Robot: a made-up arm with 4 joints. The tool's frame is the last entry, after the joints.
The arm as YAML. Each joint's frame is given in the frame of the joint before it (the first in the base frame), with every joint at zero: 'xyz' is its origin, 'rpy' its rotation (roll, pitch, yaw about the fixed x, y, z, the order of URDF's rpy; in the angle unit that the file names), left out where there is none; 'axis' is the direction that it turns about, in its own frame. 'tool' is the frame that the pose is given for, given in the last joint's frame.
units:
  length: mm
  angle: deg
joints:
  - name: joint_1
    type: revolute
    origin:
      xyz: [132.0, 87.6, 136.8]
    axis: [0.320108, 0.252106, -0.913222]
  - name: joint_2
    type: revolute
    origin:
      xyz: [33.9, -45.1, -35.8]
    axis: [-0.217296, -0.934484, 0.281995]
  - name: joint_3
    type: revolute
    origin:
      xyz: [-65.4, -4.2, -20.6]
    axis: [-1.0, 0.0, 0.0]
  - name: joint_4
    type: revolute
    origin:
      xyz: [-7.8, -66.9, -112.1]
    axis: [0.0, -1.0, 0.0]
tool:
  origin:
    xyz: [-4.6, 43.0, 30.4]
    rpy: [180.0, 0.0, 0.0]
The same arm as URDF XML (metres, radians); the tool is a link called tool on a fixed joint. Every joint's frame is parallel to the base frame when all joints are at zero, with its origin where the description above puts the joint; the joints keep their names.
<robot name="arm">
  <joint name="tool_joint" type="fixed">
    <parent link="link4"/>
    <child link="tool"/>
    <origin xyz="-0.0046 0.043 0.0304" rpy="3.1416 0 0"/>
  </joint>
  <joint name="joint_4" type="continuous">
    <parent link="link3"/>
    <child link="link4"/>
    <origin xyz="-0.0078 -0.0669 -0.1121" rpy="0 0 0"/>
    <axis xyz="0 -1 0"/>
  </joint>
  <joint name="joint_3" type="continuous">
    <parent link="link2"/>
    <child link="link3"/>
    <origin xyz="-0.0654 -0.0042 -0.0206" rpy="0 0 0"/>
    <axis xyz="-1 0 0"/>
  </joint>
  <joint name="joint_2" type="continuous">
    <parent link="link1"/>
    <child link="link2"/>
    <origin xyz="0.0339 -0.0451 -0.0358" rpy="0 0 0"/>
    <axis xyz="-0.217296 -0.934484 0.281995"/>
  </joint>
  <joint name="joint_1" type="continuous">
    <parent link="base_link"/>
    <child link="link1"/>
    <origin xyz="0.132 0.0876 0.1368" rpy="0 0 0"/>
    <axis xyz="0.320108 0.252106 -0.913222"/>
  </joint>
  <link name="base_link"/>
  <link name="link1"/>
  <link name="link2"/>
  <link name="link3"/>
  <link name="link4"/>
  <link name="tool"/>
</robot>

